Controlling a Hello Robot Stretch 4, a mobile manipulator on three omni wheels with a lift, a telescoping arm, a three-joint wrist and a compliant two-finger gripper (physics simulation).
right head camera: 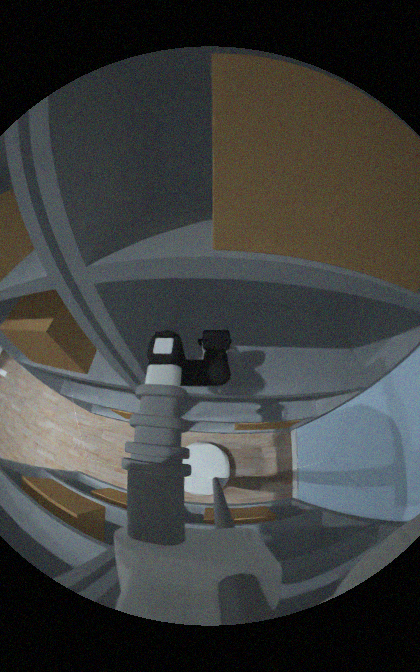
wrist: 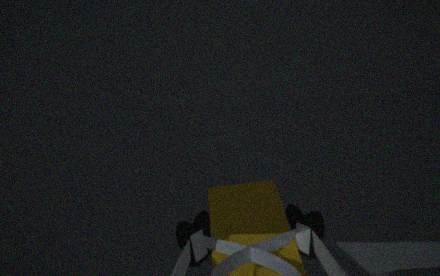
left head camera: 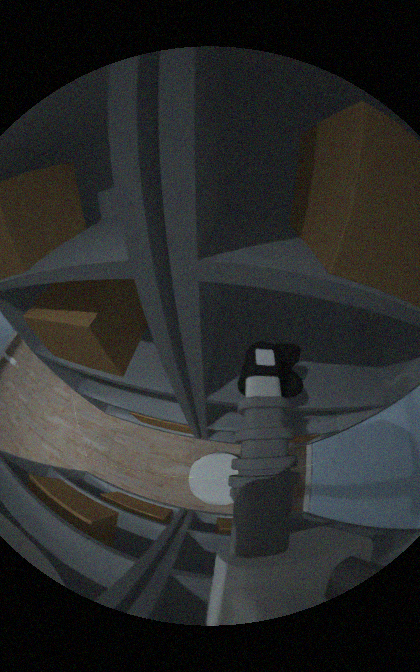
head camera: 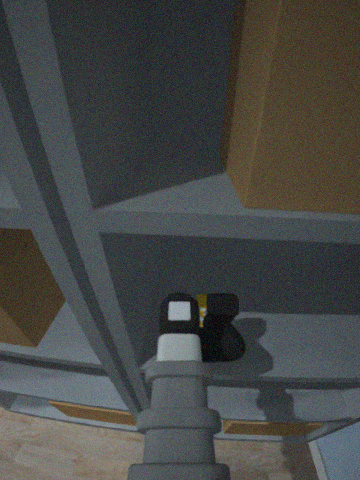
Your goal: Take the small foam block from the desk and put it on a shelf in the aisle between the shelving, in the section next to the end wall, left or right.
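Places are measured from the robot's base along level axes (x ahead, y left, z up), in metres.
Pixels of known places: gripper, between the fingertips: (wrist: 247, 223) (head camera: 206, 304).
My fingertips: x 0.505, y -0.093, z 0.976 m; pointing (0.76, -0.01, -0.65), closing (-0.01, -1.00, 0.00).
For each thing: its top centre in the pictures, then the offset to it from my fingertips. "*": a spot on its surface instead. Level surfaces: height alone.
- small yellow foam block, centre of its top: (wrist: 249, 225) (head camera: 208, 305) dz +0.032, dx -0.025, dy +0.000 m
- light grey shelf board, height of its surface: dz -0.014 m
- large brown carton, a spot on its surface: (head camera: 310, 110) * dz +0.552, dx -0.191, dy -0.034 m
The small yellow foam block (wrist: 245, 207) is between the two fingers of my gripper (wrist: 247, 223), which is shut on it. In the head camera view, a yellow sliver of the block (head camera: 201, 301) shows beside the black wrist parts. The gripper is at the opening of the shelf section next to the end wall (head camera: 340, 450) (left head camera: 360, 475) (right head camera: 350, 460), over the light grey shelf board (head camera: 315, 345) (right head camera: 310, 367), with its shadow falling on the board. The fingers are hidden behind the wrist in the head views. Whether the block touches the board cannot be told.
A large brown carton (head camera: 310, 110) (left head camera: 370, 200) (right head camera: 310, 165) stands on the shelf above. A grey upright (head camera: 57, 130) (left head camera: 177, 200) is left of the arm. Another carton (head camera: 25, 290) (right head camera: 75, 345) stands in the neighbouring section. Shelving with cartons also lines the aisle's other side.
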